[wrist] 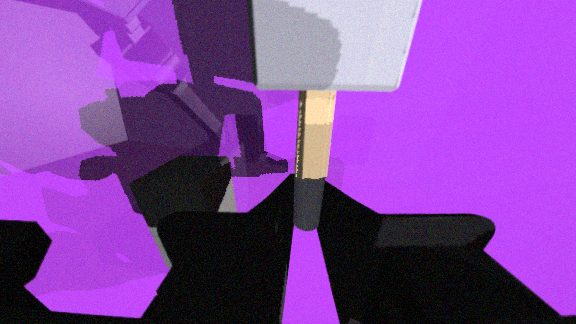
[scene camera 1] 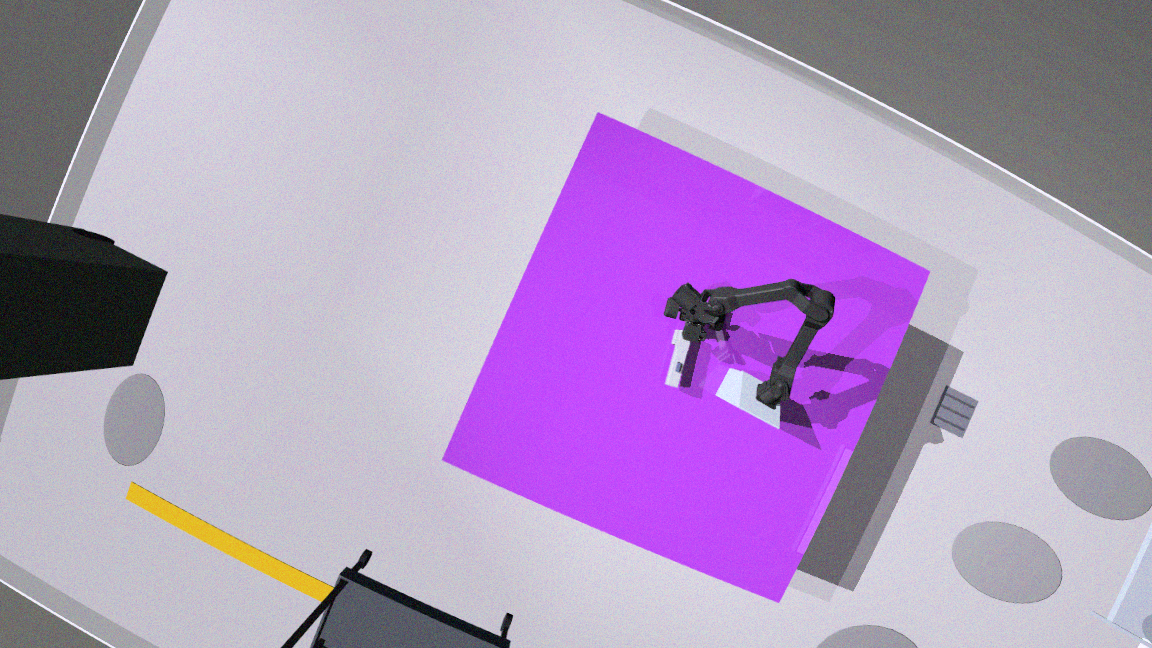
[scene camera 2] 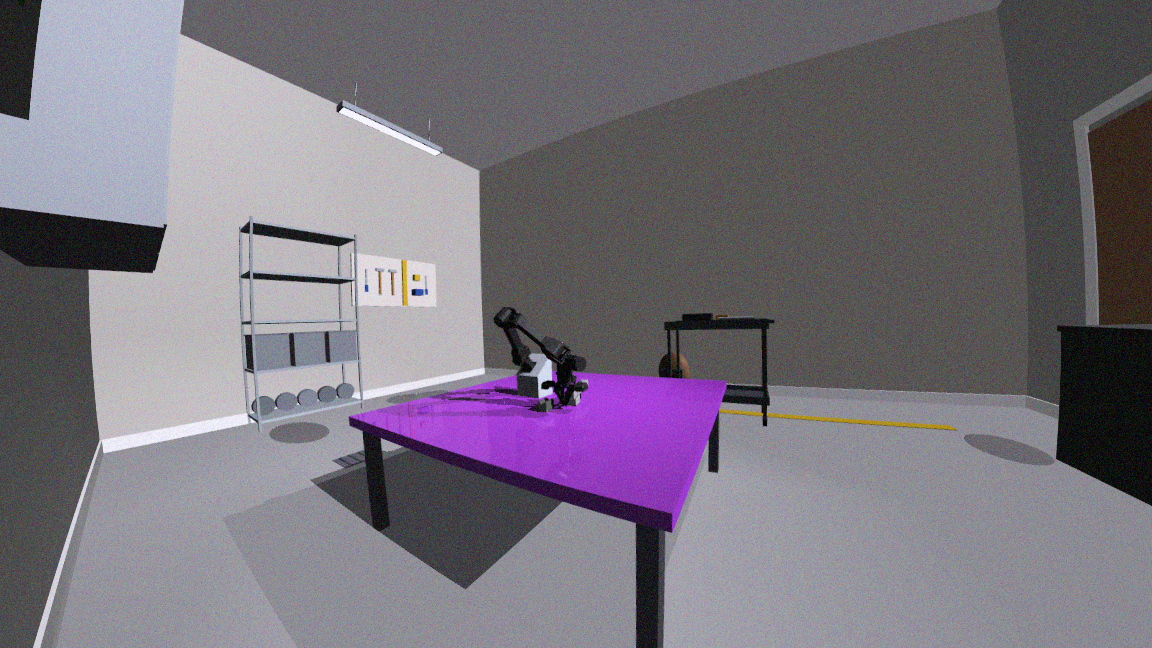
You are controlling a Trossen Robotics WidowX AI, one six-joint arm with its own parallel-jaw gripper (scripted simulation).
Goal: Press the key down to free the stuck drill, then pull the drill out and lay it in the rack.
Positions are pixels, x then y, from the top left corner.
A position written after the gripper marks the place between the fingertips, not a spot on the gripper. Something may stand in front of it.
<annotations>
gripper: wrist 302,179; scene camera 1 687,314; scene camera 2 565,406
</annotations>
